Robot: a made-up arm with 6 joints.
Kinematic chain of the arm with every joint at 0, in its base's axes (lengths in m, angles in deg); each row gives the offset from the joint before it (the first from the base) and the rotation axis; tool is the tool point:
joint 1: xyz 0 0 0.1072 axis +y
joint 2: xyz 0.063 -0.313 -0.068 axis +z
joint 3: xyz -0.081 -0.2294 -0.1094 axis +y
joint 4: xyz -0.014 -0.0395 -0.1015 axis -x
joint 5: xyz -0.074 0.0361 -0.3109 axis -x
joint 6: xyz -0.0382 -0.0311 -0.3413 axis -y
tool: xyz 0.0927 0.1 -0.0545
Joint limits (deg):
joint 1: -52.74..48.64
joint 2: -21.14..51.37
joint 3: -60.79..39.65
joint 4: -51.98..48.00
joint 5: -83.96..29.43
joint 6: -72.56..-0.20
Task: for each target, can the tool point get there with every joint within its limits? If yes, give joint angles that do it. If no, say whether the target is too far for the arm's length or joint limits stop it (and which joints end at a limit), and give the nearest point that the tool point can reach.
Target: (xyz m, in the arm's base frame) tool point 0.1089 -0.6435 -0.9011
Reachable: yes | joints -29.89 0.87 23.41 14.24 -3.42 -24.30
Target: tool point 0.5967 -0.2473 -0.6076
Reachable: yes | joints -34.19 9.05 -18.14 2.27 -35.84 -55.88
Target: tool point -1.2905 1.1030 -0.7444
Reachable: no: too far | nearest point -0.6503 0.1079 -0.3219 | short by 1.256 m
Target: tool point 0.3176 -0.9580 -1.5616
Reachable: no: too far | nearest point 0.2063 -0.7653 -0.9765 | short by 0.626 m
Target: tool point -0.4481 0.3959 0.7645
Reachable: no: joint limits stop it (at a limit: joint 1, joint 3, joint 4, joint 6) | nearest point -0.4239 0.0425 0.2196 | short by 0.650 m
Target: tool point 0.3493 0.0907 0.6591
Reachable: no: joint limits stop it (at a limit: joint 1, joint 2, joint 3, joint 4, joint 6) | nearest point 0.4941 0.0019 0.1781 | short by 0.510 m
